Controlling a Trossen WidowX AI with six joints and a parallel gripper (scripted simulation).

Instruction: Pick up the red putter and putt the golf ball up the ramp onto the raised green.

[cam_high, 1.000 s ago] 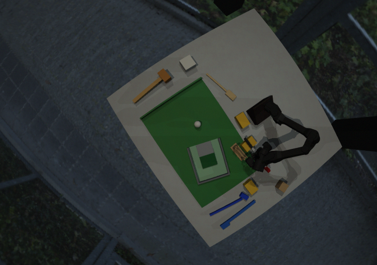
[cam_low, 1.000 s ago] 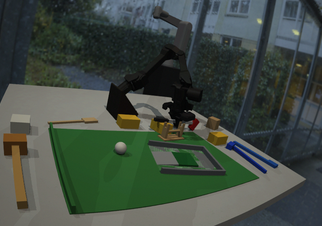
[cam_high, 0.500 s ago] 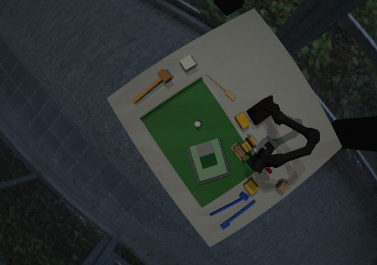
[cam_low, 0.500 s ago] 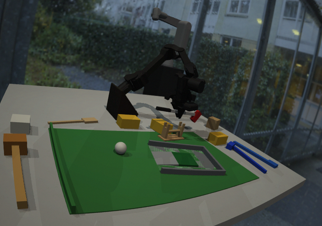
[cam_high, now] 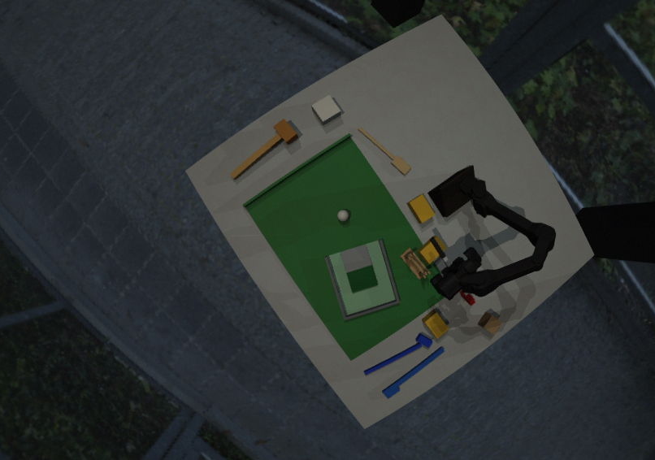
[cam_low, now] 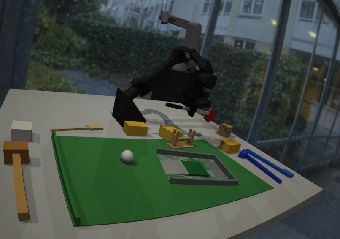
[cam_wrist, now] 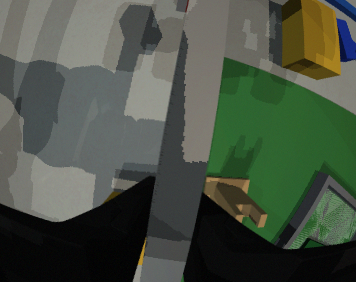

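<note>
My gripper tip is now 30 mm below the red putter and 10 mm to the right of it. Also, from my gripper tip: green mat: 270 mm to the right, 240 mm ahead, 110 mm below; then wooden stool: 80 mm to the right, 80 mm below, 70 mm ahead; then brown block: 320 mm to the left, 80 mm below, 40 mm behind.
</note>
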